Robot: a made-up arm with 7 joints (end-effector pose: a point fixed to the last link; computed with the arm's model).
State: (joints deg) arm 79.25 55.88 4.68 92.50 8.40 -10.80 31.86
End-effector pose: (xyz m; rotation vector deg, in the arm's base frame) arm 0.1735 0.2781 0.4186 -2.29 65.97 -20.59
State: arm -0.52 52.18 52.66 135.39 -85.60 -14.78 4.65
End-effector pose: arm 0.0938 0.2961 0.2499 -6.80 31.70 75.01
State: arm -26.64 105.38 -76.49 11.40 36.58 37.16 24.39
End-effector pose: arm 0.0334 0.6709 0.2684 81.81 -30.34 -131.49
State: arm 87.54 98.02 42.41 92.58 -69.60 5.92 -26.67
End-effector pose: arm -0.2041 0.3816 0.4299 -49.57 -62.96 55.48
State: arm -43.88 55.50 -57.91 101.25 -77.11 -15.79 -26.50
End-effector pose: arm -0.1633 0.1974 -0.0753 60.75 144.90 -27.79
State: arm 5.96 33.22 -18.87 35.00 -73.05 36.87 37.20
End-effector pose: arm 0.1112 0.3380 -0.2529 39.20 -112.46 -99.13
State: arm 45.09 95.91 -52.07 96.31 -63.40 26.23 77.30
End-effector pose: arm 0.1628 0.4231 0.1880 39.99 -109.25 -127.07
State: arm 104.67 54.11 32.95 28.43 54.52 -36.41 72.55
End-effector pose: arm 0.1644 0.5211 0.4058 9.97 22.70 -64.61
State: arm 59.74 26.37 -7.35 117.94 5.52 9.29 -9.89
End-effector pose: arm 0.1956 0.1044 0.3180 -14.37 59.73 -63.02
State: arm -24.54 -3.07 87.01 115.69 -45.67 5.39 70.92
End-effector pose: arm -0.0667 0.2361 0.0125 119.77 -129.24 -23.92
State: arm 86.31 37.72 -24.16 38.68 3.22 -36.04 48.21
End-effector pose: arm 0.4360 0.2954 0.3283 4.06 111.03 -21.48
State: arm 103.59 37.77 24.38 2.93 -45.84 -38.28 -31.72
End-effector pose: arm 0.4498 0.4223 0.3493 -64.60 33.72 -37.46
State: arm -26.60 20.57 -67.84 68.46 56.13 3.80 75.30
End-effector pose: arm -0.0757 0.0011 -0.1269 -2.23 -50.00 64.78
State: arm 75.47 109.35 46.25 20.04 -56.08 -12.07 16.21
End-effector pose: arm -0.1966 0.6252 0.3320 -105.47 29.05 26.95
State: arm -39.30 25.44 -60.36 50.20 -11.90 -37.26 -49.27
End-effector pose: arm -0.2442 0.1084 -0.1929 56.99 -164.89 24.30
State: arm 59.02 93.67 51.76 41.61 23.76 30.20 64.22
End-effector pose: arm -0.1078 0.5193 0.4461 -50.05 77.01 -65.87
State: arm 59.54 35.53 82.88 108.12 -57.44 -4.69 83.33
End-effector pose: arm 0.1136 0.3839 0.2164 -86.41 78.84 -5.51
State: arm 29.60 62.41 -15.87 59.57 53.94 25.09 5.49
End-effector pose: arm 0.3082 0.4034 0.1773 -108.71 117.53 -44.50
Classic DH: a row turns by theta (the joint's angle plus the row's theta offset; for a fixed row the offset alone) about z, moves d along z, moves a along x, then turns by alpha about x. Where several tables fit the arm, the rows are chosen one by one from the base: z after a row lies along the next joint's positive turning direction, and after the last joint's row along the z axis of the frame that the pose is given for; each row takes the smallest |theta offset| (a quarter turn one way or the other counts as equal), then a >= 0, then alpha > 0; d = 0 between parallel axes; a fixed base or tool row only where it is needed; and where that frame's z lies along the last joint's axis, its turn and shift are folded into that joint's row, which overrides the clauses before.
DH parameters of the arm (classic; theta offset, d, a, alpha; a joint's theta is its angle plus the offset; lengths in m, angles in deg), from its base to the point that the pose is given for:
base (fixed): 0 0.24 -0.01 90
joint 1: 90 -0.08 0.01 90
joint 2: 90 -0.01 0.01 90
joint 3: -90 -0.33 0.03 -90
joint 4: 0 -0.04 -0.02 90
joint 5: 0 -0.27 -0.02 90
joint 6: 90 -0.04 0.03 90
joint 7: -60.38 -0.0434 0.0026 56.98
tool (fixed): -5.4 0.0429 0 0

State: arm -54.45 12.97 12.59 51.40 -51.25 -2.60 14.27
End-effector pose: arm -0.3036 0.1876 -0.1716 39.29 -123.12 -40.59
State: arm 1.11 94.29 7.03 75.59 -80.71 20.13 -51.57
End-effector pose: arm 0.2187 0.4799 0.3026 23.91 17.85 77.70
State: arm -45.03 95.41 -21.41 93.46 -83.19 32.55 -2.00
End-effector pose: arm 0.1045 0.4356 0.0374 62.47 83.18 92.72
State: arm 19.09 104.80 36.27 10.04 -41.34 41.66 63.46
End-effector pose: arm -0.0071 0.6516 0.3700 160.53 -67.44 -14.09
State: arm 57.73 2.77 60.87 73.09 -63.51 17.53 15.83
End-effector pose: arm 0.4021 0.2711 0.1233 -112.94 77.34 -27.18
